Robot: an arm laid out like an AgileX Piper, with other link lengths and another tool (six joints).
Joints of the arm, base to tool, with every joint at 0 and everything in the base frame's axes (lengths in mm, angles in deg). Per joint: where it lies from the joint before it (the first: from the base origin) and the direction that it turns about. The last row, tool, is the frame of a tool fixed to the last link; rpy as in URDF.
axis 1: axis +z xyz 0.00 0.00 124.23
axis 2: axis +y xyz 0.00 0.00 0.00
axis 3: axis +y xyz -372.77 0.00 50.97
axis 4: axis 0.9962 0 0.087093 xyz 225.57 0.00 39.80
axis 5: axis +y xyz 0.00 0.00 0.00
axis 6: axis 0.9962 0 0.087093 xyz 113.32 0.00 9.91
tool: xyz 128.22 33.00 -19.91 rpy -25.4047 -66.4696 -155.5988
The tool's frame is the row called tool.
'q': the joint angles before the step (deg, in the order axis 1, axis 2, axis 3, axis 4, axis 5, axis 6). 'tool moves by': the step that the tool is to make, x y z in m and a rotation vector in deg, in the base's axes. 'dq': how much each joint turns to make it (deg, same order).
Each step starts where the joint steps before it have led.
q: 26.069, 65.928, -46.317, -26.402, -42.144, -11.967
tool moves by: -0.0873, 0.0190, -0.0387, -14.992, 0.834, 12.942
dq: 0.579, -8.404, -0.009, -37.059, 4.307, 28.210
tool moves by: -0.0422, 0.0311, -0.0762, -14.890, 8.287, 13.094
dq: 6.670, 3.593, 0.013, -24.408, -2.327, 19.004
